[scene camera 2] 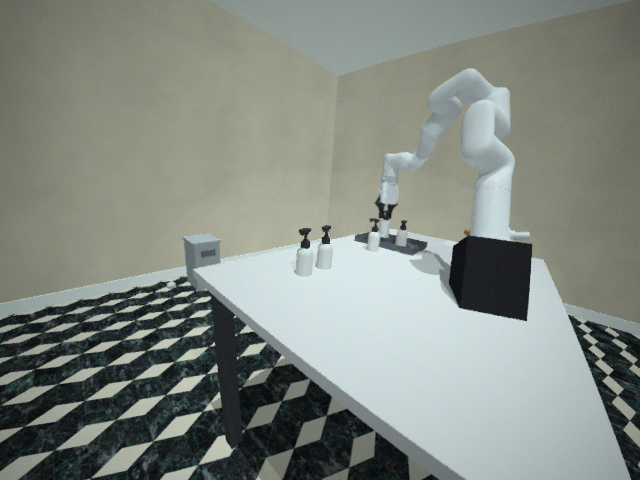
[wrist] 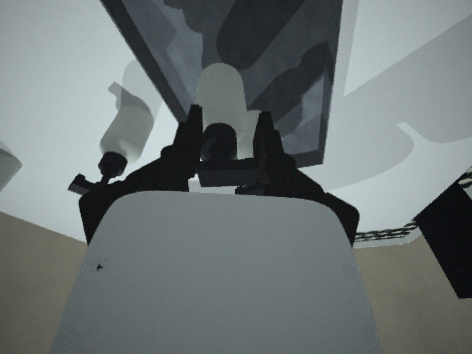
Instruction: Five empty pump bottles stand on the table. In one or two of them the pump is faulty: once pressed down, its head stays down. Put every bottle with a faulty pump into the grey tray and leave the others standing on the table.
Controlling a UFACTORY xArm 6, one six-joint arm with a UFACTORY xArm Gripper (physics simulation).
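Frame: origin at the arm's base, x ahead, y left, z up, level; metres.
Where they show: gripper, fingertip midpoint: (scene camera 2: 384, 218) (wrist: 229, 124); arm's base at its link origin: (scene camera 2: 487, 244).
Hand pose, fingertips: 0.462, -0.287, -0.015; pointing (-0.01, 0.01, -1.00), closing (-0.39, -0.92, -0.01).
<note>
Things, the pixels of their top centre, and the offset from my fingertips, as dx, dy, dz. Level surfaces: height alone.
- white pump bottle at its top centre: (wrist: 215, 179) (scene camera 2: 387, 210) -0.014, +0.014, +0.039
- second bottle at its top centre: (wrist: 258, 194) (scene camera 2: 404, 220) -0.100, -0.002, +0.003
- third bottle at its top centre: (wrist: 96, 197) (scene camera 2: 376, 219) -0.039, +0.167, +0.014
- white table at its surface level: dz -0.126
My gripper (scene camera 2: 385, 213) (wrist: 229, 124) is shut on a white pump bottle (scene camera 2: 384, 227) (wrist: 220, 92), held upright over the grey tray (scene camera 2: 413, 250) (wrist: 330, 100). Its black head sits low, close to the collar. Whether its base touches the tray floor is unclear. A second bottle (scene camera 2: 401, 237) (wrist: 248, 131) stands in the tray, its head also low; in the wrist view it is partly hidden. A third bottle (scene camera 2: 373, 241) (wrist: 131, 129) stands on the table just outside the tray, head raised. Two more bottles (scene camera 2: 304, 261) (scene camera 2: 324, 256) stand nearer the table's left edge, heads raised.
The white table (scene camera 2: 372, 330) carries the black base block (scene camera 2: 491, 276) (wrist: 452, 240) of my arm, at the right. A grey cabinet (scene camera 2: 202, 253) stands beyond the table's left corner. The third bottle stands close to the tray's rim.
</note>
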